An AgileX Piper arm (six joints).
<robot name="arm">
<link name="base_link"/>
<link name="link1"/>
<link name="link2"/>
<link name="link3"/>
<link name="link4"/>
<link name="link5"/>
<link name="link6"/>
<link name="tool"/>
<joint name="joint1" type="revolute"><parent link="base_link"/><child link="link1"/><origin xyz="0.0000 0.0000 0.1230" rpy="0.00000 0.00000 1.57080"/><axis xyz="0 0 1"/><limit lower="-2.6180" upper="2.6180"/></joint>
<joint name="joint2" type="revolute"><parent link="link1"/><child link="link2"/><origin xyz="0.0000 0.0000 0.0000" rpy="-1.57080 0.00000 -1.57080"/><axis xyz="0 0 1"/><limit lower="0.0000" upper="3.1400"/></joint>
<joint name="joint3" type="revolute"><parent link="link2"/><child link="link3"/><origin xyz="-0.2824 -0.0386 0.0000" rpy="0.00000 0.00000 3.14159"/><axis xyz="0 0 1"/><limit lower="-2.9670" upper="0.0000"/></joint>
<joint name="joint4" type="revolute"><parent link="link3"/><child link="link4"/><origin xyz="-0.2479 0.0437 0.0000" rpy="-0.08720 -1.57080 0.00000"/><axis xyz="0 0 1"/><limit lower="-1.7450" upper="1.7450"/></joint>
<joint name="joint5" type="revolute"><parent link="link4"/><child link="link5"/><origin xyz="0.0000 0.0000 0.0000" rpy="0.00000 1.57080 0.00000"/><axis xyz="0 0 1"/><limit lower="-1.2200" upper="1.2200"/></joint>
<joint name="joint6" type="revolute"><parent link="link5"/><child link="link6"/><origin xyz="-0.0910 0.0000 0.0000" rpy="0.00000 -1.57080 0.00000"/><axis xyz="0 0 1"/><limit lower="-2.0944" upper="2.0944"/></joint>
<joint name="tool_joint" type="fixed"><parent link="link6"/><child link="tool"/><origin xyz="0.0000 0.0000 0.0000" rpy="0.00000 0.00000 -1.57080"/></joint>
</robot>
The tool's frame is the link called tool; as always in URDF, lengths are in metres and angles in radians.
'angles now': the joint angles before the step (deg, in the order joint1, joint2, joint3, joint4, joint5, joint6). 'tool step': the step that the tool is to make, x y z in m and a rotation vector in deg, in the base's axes. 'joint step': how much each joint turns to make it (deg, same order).
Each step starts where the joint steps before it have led.
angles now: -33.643 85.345 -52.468 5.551 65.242 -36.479
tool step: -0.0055 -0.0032 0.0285 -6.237 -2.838 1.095
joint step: 0.007 -4.421 -2.461 -4.002 1.028 0.627
